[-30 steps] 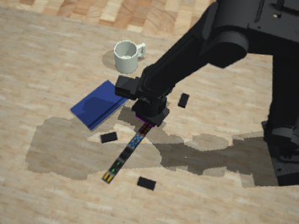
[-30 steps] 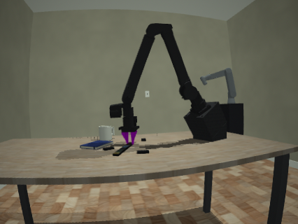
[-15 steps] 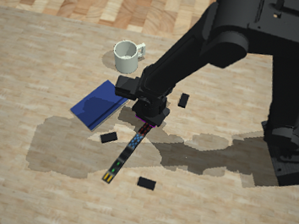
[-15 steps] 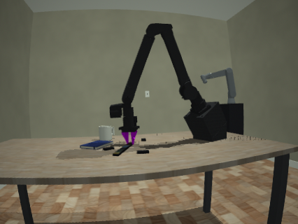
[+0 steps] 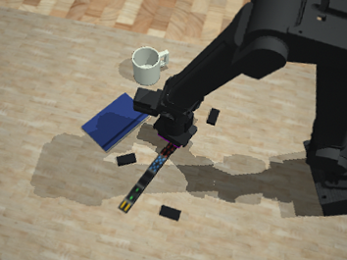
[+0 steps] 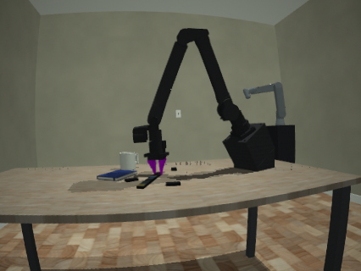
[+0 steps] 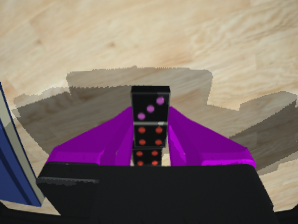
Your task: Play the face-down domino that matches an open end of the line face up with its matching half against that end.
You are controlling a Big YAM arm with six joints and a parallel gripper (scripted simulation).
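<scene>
The black domino is right at my hand. Also, from my hand: white mug: 210 mm to the right, 150 mm ahead, 30 mm above; blue book: 180 mm ahead, 20 mm to the right.
</scene>
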